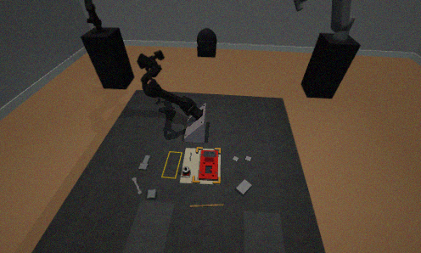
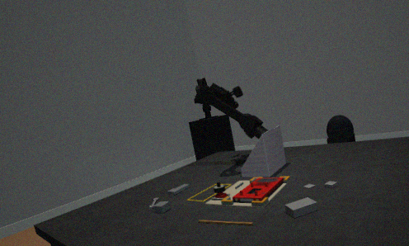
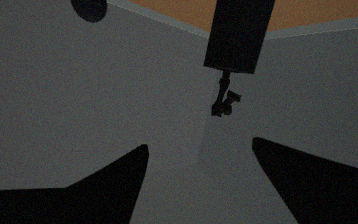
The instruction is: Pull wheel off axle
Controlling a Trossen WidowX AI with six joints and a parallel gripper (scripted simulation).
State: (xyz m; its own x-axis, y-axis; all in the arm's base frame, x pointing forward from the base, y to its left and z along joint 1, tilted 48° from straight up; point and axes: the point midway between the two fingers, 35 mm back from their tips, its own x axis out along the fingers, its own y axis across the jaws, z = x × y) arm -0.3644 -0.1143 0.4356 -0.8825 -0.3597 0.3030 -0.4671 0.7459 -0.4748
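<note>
Right now my gripper tip is 75 cm short of the dark wheel, 38 cm to the right of it and 32 cm above it. Round my gripper tip: wooden stick: 92 cm ahead, 51 cm to the left, 36 cm below.
</note>
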